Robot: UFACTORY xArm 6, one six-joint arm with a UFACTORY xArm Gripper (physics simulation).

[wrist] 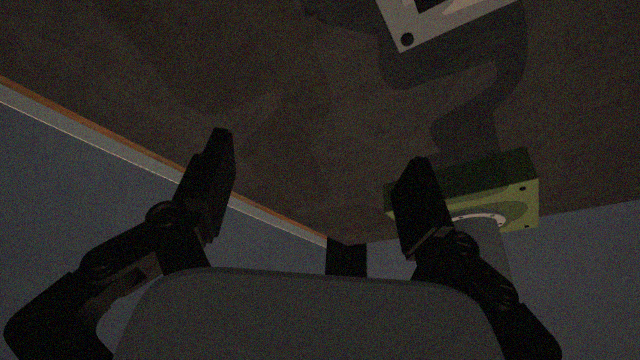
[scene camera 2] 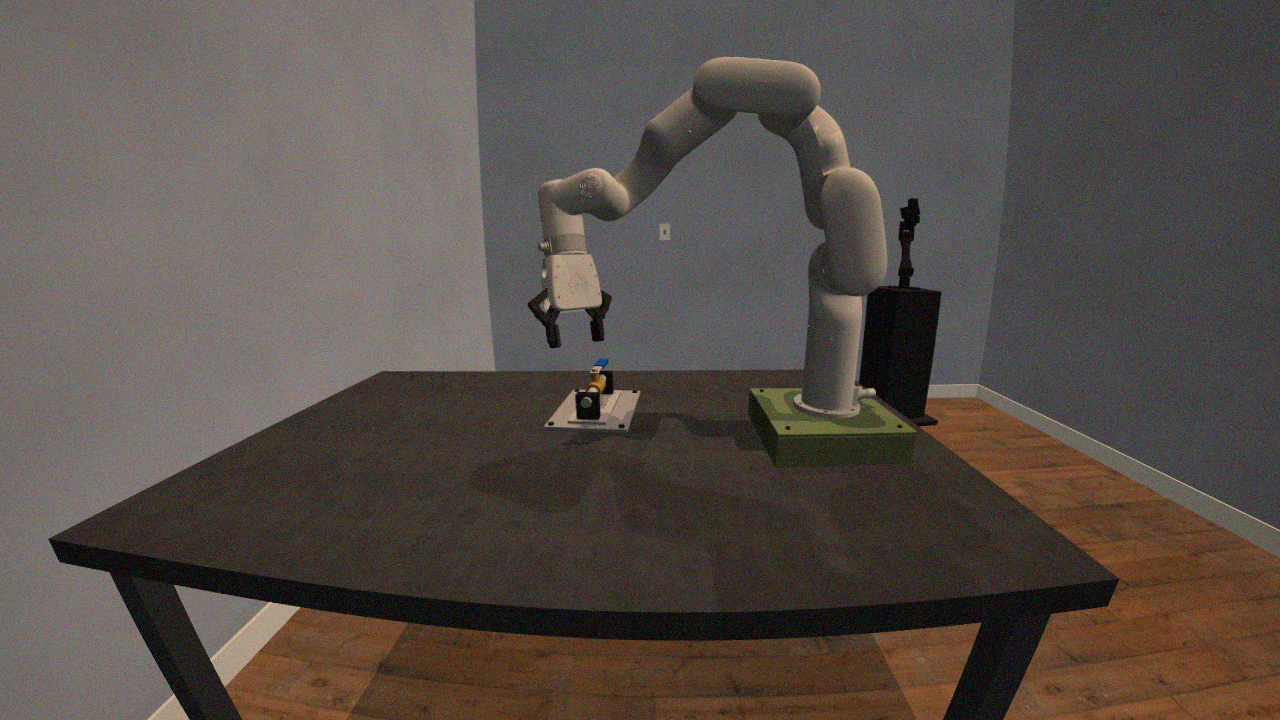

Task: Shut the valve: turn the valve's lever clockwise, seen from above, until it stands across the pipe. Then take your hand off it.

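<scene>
The valve's small blue lever [scene camera 2: 601, 362] sits on top of the yellow pipe [scene camera 2: 597, 385], which runs between two black blocks on a pale base plate [scene camera 2: 624, 410] [wrist: 427, 27]. The lever points towards the back, seemingly roughly along the pipe; its exact angle is hard to tell. My gripper [scene camera 2: 575, 342] [wrist: 320, 163] is open and empty, pointing down above the valve and slightly to its left in the scene view, apart from the lever. In the wrist view a corner of the plate shows at the top edge; the lever does not show there.
The arm stands on a green block [scene camera 2: 841, 447] [wrist: 531, 200] at the right of the dark table [scene camera 2: 402, 510]. A black pedestal [scene camera 2: 899, 349] with a small dark device [scene camera 2: 906, 241] on it stands behind the table at the right. Walls stand at the left and back.
</scene>
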